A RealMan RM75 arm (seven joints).
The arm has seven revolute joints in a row. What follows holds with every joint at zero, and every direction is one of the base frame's.
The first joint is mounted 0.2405 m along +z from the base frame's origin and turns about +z.
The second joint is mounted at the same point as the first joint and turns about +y.
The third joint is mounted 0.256 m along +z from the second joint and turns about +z.
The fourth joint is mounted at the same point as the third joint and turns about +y.
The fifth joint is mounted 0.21 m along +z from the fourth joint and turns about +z.
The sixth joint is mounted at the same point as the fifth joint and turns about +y.
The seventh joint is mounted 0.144 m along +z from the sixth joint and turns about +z.
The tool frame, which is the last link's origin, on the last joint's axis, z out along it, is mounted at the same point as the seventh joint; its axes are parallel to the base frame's.
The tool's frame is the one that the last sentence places.
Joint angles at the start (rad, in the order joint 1, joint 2, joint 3, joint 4, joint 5, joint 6, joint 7):
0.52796 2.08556 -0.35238 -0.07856 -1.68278 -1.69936 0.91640
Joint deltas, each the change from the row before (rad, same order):
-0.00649 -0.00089 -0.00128 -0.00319 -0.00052 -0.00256 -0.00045
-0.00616 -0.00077 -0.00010 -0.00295 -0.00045 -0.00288 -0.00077
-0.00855 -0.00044 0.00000 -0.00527 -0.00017 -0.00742 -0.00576
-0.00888 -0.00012 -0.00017 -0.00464 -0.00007 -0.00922 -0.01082
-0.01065 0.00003 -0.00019 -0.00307 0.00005 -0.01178 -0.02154
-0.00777 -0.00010 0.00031 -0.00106 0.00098 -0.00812 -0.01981
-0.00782 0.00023 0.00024 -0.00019 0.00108 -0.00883 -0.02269
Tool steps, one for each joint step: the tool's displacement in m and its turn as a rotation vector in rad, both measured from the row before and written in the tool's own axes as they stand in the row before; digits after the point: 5 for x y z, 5 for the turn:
0.00010 -0.00007 -0.00262 0.00314 0.00147 -0.00197
-0.00003 -0.00008 -0.00249 0.00336 0.00025 -0.00221
-0.00040 0.00028 -0.00335 0.00215 -0.00219 -0.00844
-0.00034 0.00069 -0.00338 0.00090 -0.00338 -0.01250
-0.00013 0.00129 -0.00396 0.00064 -0.00510 -0.02101
-0.00011 0.00090 -0.00289 0.00188 -0.00459 -0.01863
-0.00001 0.00120 -0.00282 0.00147 -0.00536 -0.02041

